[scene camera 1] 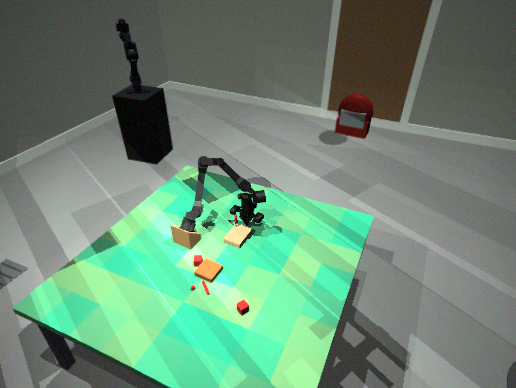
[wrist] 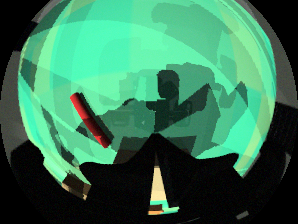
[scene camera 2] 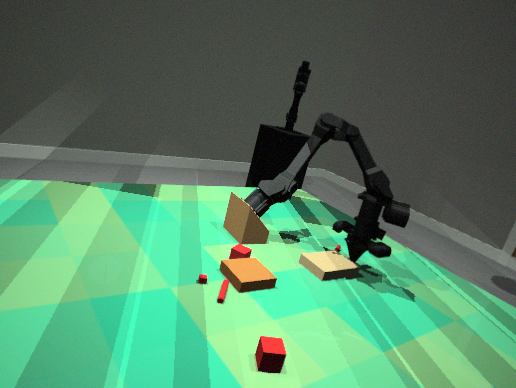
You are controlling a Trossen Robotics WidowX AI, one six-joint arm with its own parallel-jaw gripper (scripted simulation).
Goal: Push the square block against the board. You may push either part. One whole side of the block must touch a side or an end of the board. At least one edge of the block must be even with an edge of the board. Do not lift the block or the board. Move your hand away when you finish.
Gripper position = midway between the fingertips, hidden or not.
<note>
My gripper [scene camera 2: 351, 263] is shut and holds nothing. I also see a board [scene camera 2: 329, 265] and a square block [scene camera 2: 245, 274].
My gripper shows as well in the wrist view [wrist: 155, 136].
</note>
